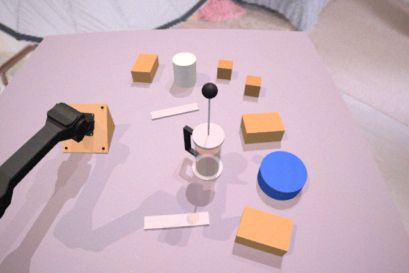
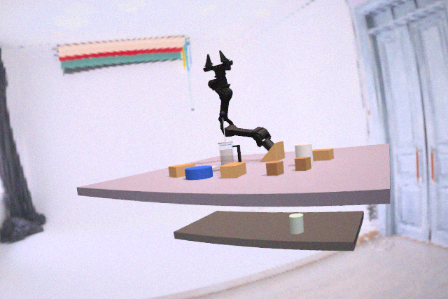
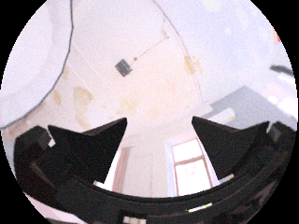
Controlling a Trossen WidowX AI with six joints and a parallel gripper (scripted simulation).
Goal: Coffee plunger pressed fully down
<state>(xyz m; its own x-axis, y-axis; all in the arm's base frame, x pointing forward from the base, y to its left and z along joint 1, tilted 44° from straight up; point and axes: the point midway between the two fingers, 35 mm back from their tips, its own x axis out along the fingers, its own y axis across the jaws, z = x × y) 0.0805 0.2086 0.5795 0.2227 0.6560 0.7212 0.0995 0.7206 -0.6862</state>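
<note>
My gripper tip is 52 cm above the glass coffee press, 22 cm short of it and 18 cm to the right of it. Also, from my gripper tip: blue disc: 63 cm below, 43 cm ahead, 14 cm to the left; white cylinder: 60 cm below, 52 cm to the left, 14 cm ahead.
</note>
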